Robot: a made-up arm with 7 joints. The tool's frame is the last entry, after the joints.
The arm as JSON. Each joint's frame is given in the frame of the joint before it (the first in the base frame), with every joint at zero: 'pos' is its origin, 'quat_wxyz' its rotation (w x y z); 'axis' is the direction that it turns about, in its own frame. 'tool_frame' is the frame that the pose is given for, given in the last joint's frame.
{
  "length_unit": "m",
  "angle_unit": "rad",
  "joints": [
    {
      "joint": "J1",
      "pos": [
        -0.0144,
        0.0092,
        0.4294
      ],
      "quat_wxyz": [
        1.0,
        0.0,
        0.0,
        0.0
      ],
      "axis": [
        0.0,
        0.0,
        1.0
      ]
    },
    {
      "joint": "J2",
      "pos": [
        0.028,
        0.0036,
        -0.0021
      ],
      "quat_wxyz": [
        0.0,
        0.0,
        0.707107,
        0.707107
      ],
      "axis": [
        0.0,
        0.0,
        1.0
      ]
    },
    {
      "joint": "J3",
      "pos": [
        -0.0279,
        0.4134,
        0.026
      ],
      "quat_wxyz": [
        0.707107,
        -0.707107,
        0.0,
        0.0
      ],
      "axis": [
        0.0,
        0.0,
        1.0
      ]
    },
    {
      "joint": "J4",
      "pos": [
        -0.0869,
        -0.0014,
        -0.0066
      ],
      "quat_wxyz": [
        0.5,
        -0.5,
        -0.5,
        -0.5
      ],
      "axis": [
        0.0,
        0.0,
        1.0
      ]
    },
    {
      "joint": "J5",
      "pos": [
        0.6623,
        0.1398,
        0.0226
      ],
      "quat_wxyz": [
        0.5,
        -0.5,
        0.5,
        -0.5
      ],
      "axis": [
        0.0,
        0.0,
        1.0
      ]
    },
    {
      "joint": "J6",
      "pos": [
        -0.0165,
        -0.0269,
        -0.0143
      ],
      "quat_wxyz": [
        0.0,
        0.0,
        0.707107,
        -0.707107
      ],
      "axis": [
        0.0,
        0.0,
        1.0
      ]
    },
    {
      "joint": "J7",
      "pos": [
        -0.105,
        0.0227,
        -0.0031
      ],
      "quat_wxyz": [
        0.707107,
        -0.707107,
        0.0,
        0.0
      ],
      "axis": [
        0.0,
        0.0,
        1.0
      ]
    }
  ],
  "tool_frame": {
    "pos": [
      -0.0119,
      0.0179,
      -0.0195
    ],
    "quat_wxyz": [
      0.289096,
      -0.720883,
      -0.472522,
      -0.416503
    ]
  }
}
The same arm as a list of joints. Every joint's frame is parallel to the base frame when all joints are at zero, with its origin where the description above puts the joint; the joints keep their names.
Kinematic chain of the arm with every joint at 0, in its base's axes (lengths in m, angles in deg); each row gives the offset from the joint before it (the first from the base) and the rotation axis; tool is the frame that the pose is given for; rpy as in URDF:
J1: xyz -0.0144 0.0092 0.4294 axis +z
J2: xyz 0.0280 0.0036 -0.0021 axis +y
J3: xyz 0.0279 0.0260 0.4134 axis +z
J4: xyz 0.0869 0.0014 -0.0066 axis -y
J5: xyz -0.1398 -0.0226 0.6623 axis +z
J6: xyz -0.0165 -0.0269 -0.0143 axis -y
J7: xyz 0.1050 0.0031 -0.0227 axis -z
tool: xyz 0.0119 0.0179 0.0195 rpy 2.73 60.89 115.12

